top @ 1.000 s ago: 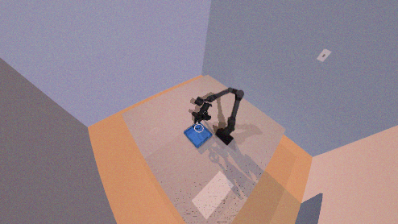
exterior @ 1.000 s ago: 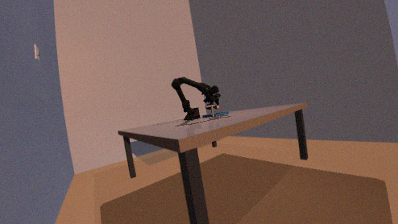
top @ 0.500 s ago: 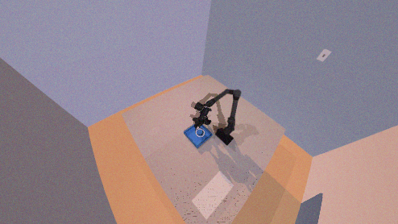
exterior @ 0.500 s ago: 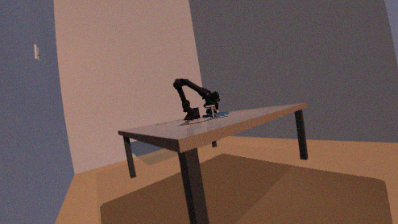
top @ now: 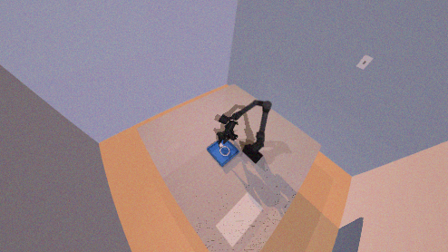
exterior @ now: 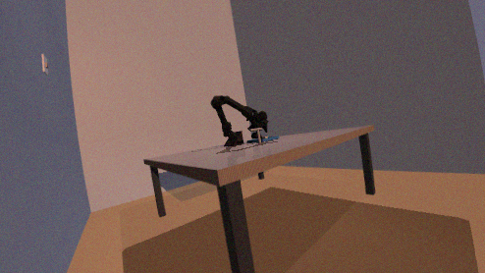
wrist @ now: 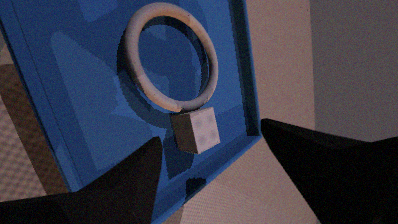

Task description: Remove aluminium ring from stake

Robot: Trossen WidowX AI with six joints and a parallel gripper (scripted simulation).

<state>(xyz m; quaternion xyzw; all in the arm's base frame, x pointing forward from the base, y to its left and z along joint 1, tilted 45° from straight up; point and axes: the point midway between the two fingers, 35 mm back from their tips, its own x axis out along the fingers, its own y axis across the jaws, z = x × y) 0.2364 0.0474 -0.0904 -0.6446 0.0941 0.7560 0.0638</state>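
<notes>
My gripper tip is 4 cm past the aluminium ring, 1 cm to the right of it and 3 cm above it. Also, from my gripper tip: blue tray (4 cm behind, 2 cm to the left, 3 cm below).
</notes>
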